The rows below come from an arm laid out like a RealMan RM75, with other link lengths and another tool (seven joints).
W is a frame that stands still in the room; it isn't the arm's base.
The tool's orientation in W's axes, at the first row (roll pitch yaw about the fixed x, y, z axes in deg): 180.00 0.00 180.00
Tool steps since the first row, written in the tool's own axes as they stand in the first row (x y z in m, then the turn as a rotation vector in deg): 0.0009 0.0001 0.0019 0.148 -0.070 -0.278; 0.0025 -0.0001 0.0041 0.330 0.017 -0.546; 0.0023 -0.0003 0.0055 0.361 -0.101 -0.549; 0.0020 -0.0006 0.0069 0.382 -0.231 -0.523; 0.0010 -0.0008 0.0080 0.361 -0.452 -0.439; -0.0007 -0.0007 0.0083 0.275 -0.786 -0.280; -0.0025 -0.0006 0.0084 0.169 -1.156 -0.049; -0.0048 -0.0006 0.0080 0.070 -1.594 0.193; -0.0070 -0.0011 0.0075 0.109 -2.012 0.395; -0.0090 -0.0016 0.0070 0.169 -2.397 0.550
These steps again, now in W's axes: -0.0009 0.0001 -0.0019 -0.148 -0.070 0.278; -0.0025 -0.0001 -0.0041 -0.330 0.017 0.546; -0.0023 -0.0003 -0.0055 -0.361 -0.101 0.549; -0.0020 -0.0006 -0.0069 -0.382 -0.231 0.523; -0.0010 -0.0008 -0.0080 -0.361 -0.452 0.439; 0.0007 -0.0007 -0.0083 -0.275 -0.786 0.280; 0.0025 -0.0006 -0.0084 -0.169 -1.156 0.049; 0.0048 -0.0006 -0.0080 -0.070 -1.594 -0.193; 0.0070 -0.0011 -0.0075 -0.109 -2.012 -0.395; 0.0090 -0.0016 -0.0070 -0.169 -2.397 -0.550
